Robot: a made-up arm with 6 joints. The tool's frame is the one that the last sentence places.
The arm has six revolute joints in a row. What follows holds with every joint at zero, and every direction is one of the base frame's.
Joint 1 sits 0.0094 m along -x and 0.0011 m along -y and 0.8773 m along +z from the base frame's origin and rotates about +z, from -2.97 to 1.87 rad.
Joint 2 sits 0.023 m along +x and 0.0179 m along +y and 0.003 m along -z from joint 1 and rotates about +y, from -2.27 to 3.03 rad.
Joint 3 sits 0.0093 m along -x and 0.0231 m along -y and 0.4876 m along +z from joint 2 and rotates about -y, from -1.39 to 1.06 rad.
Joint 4 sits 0.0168 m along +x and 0.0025 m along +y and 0.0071 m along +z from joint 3 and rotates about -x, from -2.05 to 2.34 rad.
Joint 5 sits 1.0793 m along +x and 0.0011 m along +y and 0.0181 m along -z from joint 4 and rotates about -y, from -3.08 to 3.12 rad.
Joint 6 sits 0.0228 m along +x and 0.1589 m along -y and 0.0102 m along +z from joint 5 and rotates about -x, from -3.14 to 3.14 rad.
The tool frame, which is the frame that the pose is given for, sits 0.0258 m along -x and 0.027 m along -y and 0.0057 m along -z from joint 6; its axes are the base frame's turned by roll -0.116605, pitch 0.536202 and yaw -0.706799 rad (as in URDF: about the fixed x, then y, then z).
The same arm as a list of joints. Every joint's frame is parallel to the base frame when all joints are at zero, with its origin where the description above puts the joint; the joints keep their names.
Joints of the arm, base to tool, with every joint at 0 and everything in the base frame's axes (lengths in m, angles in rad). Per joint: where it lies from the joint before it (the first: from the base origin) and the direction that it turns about. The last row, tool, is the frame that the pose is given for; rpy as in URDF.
joint 1: offset -0.0094 -0.0011 0.8773 axis +z
joint 2: offset 0.0230 0.0179 -0.0030 axis +y
joint 3: offset -0.0093 -0.0231 0.4876 axis -y
joint 4: offset 0.0168 0.0025 0.0071 axis -x
joint 5: offset 1.0793 0.0011 -0.0181 axis -y
joint 6: offset 0.0228 -0.1589 0.0102 axis -x
tool: offset -0.0258 -0.0270 -0.0057 rpy -0.1166 0.5362 -0.7068
Joint limits (rad, base to tool): -2.9700..1.8700 -2.2700..3.0300 -1.3900..1.0600 -2.0500..2.3400 -3.0800..3.1200 -3.1400..3.1400

